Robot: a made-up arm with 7 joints. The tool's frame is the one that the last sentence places.
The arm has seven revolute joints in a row. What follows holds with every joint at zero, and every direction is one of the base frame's.
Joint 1 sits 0.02 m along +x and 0.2 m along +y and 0.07 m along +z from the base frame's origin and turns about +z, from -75.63 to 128.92 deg.
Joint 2 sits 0.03 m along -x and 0.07 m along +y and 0.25 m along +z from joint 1 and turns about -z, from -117.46 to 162.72 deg.
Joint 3 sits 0.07 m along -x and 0.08 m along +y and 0.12 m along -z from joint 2 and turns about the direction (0.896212, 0.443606, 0.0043), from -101.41 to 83.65 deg.
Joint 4 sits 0.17 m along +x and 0.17 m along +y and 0.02 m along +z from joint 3 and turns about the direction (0.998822, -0.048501, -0.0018), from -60.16 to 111.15 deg.
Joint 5 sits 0.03 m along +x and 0.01 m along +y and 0.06 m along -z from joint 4 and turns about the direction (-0.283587, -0.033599, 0.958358), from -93.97 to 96.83 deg.
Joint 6 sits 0.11 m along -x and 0.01 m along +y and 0.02 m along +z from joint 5 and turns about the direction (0.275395, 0.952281, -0.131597), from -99.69 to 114.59 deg.
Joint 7 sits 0.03 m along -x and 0.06 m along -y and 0.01 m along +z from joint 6 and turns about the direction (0.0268, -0.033, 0.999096), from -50.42 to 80.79 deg.
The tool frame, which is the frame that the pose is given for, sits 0.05 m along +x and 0.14 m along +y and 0.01 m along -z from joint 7; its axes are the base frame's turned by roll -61.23, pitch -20.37 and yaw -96.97 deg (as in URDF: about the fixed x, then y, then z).
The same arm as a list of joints. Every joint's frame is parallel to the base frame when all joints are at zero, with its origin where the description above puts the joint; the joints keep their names.
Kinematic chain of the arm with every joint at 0, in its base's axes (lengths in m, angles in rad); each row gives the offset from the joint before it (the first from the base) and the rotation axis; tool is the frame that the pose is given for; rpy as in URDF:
joint 1: xyz 0.02 0.2 0.07 axis +z
joint 2: xyz -0.03 0.07 0.25 axis -z
joint 3: xyz -0.07 0.08 -0.12 axis 0.896212 0.443606 0.0043
joint 4: xyz 0.17 0.17 0.02 axis 0.998822 -0.048501 -0.0018
joint 5: xyz 0.03 0.01 -0.06 axis -0.283587 -0.033599 0.958358
joint 6: xyz -0.11 0.01 0.02 axis 0.275395 0.952281 -0.131597
joint 7: xyz -0.03 -0.06 0.01 axis 0.0268 -0.033 0.999096
tool: xyz 0.05 0.14 -0.01 rpy -1.0687 -0.3555 -1.6924
Joint limits (rad, base to tool): -1.32..2.2501 -2.0501..2.84 -1.7699..1.46 -1.05..1.9399 -1.6401..1.69 -1.7399..2 -0.88..1.4101

